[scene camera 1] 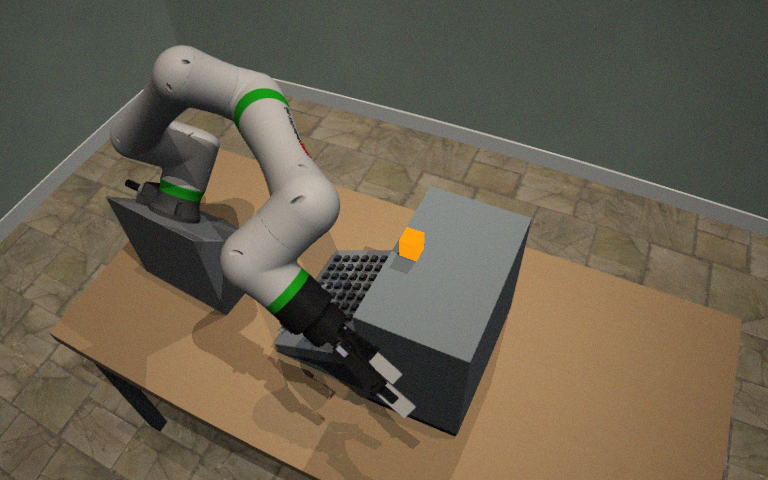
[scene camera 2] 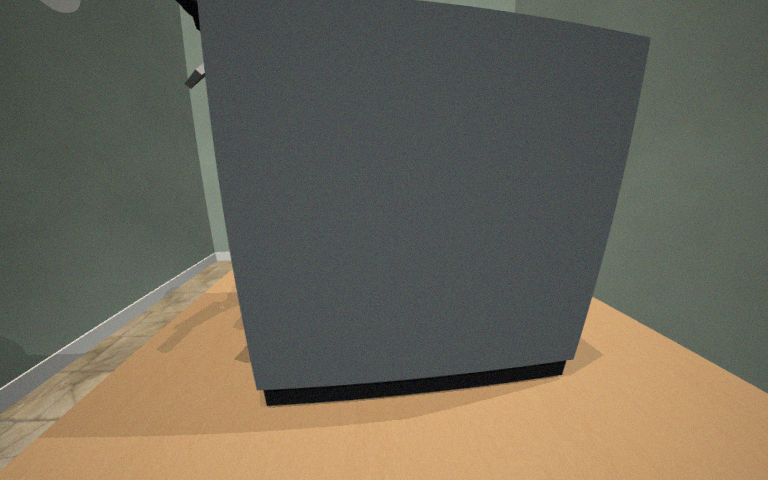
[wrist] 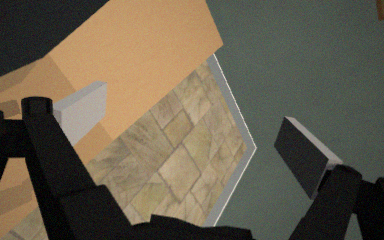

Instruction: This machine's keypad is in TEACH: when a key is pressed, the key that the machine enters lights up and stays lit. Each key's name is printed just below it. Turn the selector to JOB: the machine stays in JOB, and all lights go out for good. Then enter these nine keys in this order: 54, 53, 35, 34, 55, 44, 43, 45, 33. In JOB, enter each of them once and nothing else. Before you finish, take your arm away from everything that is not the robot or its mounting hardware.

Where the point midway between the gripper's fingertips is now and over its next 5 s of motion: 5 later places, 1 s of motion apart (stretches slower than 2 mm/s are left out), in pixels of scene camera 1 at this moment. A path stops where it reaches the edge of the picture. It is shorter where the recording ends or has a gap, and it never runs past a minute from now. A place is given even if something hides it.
My gripper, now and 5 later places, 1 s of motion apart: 402, 394; 385, 334; 345, 249; 313, 180; 318, 222; 328, 258
